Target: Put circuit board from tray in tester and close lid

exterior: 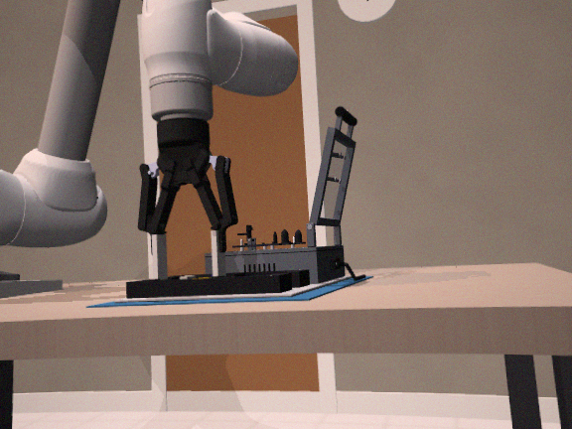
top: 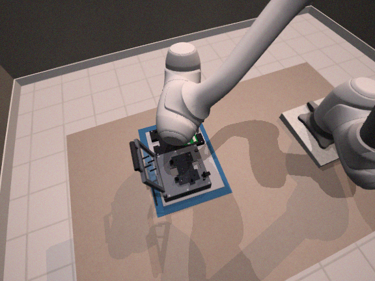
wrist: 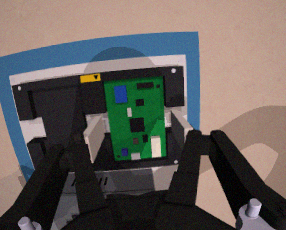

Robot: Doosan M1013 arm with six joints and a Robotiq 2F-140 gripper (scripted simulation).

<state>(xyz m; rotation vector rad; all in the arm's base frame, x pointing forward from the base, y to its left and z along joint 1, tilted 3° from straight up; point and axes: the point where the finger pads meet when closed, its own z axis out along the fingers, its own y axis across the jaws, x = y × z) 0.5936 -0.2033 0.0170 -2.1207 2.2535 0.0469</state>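
The green circuit board lies 30 mm below my hand. Round my hand: latch hook (230 mm to the left, 40 mm above, 10 mm ahead); then lid (190 mm ahead, 160 mm to the left, 130 mm above).
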